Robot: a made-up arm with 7 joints.
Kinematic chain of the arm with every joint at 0, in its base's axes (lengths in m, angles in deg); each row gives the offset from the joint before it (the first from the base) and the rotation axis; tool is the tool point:
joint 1: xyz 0 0 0.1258 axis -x
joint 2: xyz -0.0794 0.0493 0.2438 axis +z
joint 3: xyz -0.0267 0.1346 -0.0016 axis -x
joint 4: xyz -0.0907 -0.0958 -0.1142 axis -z
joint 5: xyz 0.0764 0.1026 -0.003 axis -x
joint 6: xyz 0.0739 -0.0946 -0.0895 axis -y
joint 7: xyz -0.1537 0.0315 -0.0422 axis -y
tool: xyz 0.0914 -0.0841 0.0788
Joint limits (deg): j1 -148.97..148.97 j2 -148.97..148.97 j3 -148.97..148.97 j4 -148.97..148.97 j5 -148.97..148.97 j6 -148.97..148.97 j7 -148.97..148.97
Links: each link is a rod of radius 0.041 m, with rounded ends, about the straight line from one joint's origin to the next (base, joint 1, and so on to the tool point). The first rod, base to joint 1, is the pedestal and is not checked.
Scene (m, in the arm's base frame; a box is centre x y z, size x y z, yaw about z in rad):
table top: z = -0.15
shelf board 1: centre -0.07 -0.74 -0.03 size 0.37 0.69 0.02 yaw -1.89
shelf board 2: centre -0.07 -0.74 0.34 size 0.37 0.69 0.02 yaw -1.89
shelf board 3: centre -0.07 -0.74 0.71 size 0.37 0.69 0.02 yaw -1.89
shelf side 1: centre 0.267 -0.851 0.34 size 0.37 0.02 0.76 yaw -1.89
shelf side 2: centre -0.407 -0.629 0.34 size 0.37 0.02 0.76 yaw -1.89
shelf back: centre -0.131 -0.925 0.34 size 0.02 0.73 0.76 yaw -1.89
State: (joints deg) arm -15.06 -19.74 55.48 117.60 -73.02 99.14 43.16
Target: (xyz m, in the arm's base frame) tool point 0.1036 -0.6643 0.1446
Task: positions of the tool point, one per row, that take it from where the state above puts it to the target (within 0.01 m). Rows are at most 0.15 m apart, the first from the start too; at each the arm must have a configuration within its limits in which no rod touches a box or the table.
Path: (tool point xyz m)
1: -0.0211 -0.4019 0.3030
2: 0.0525 -0.4292 0.2434
3: 0.1210 -0.4364 0.1886
4: 0.1812 -0.4296 0.1446
5: 0.1566 -0.5503 0.1458
6: 0.1036 -0.6643 0.1446

